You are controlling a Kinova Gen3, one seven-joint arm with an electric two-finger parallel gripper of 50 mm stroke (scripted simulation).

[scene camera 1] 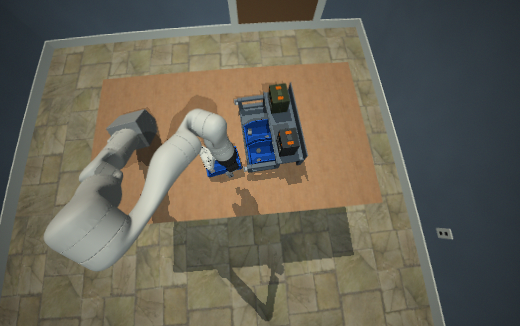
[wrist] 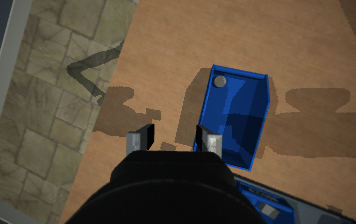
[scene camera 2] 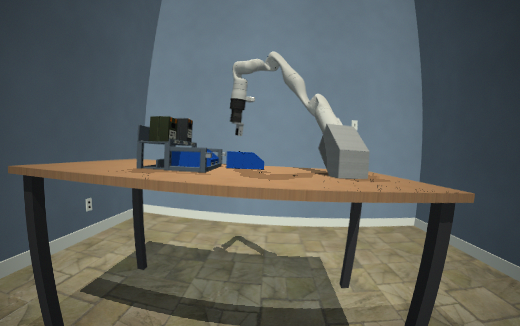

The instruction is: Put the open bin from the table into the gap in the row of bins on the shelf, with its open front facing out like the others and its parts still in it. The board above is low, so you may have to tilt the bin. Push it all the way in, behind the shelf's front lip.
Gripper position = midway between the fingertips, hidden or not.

I see my gripper (wrist: 175,133) and a blue bin (wrist: 237,111).
